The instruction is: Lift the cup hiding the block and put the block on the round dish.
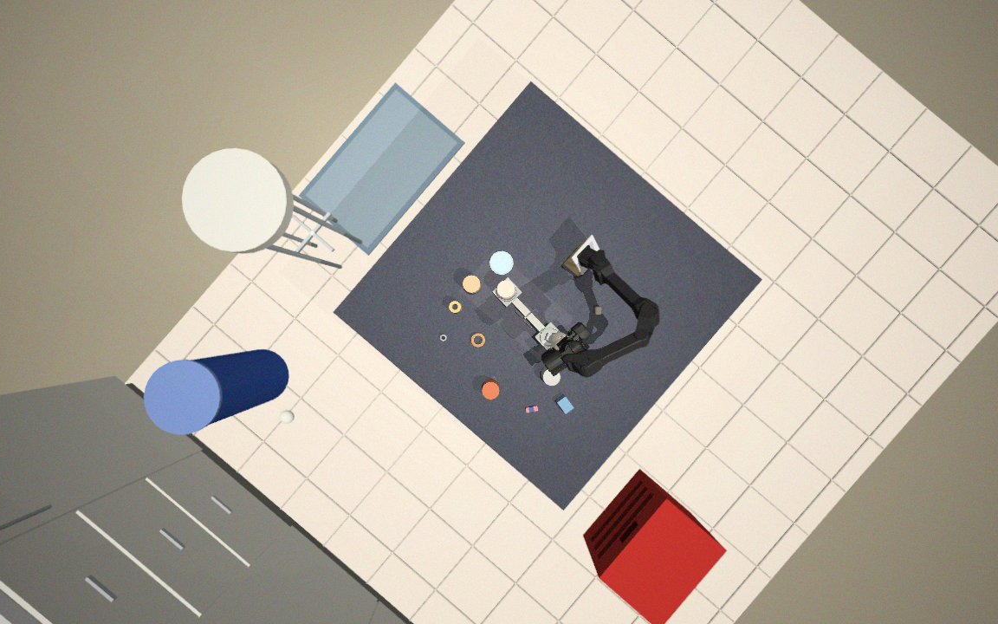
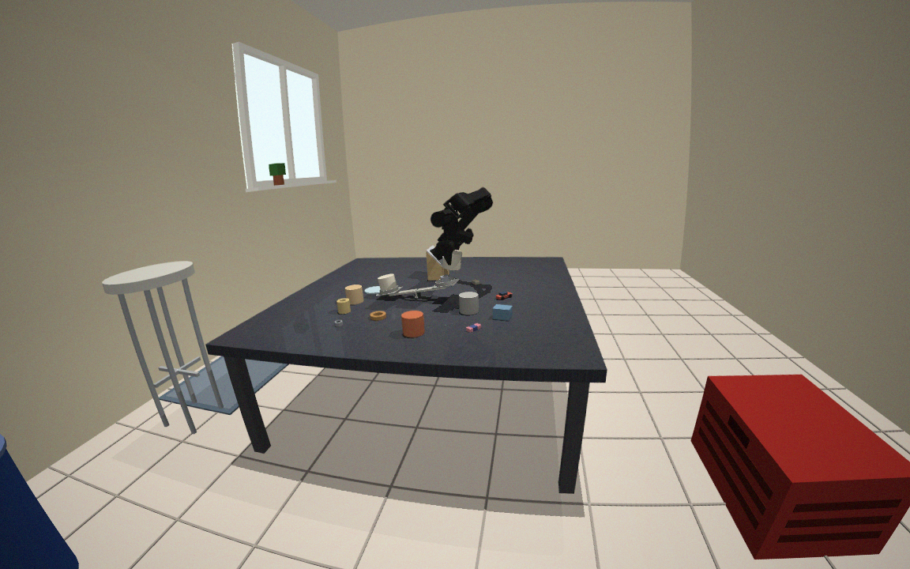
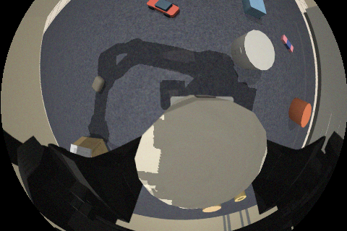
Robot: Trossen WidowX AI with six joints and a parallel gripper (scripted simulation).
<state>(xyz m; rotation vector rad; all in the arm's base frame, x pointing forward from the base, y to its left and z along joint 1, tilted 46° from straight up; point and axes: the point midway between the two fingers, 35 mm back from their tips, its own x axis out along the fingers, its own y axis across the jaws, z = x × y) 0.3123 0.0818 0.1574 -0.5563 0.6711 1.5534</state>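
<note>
The grey block lies 1 cm ahead of my gripper tip, 3 cm to the right of it and 7 cm below it. Round my gripper tip: grey cylinder 10 cm ahead, 9 cm to the left, 12 cm below; red toy car 5 cm behind, 20 cm to the left, 14 cm below; cream cup 2 cm to the left, 1 cm above.
</note>
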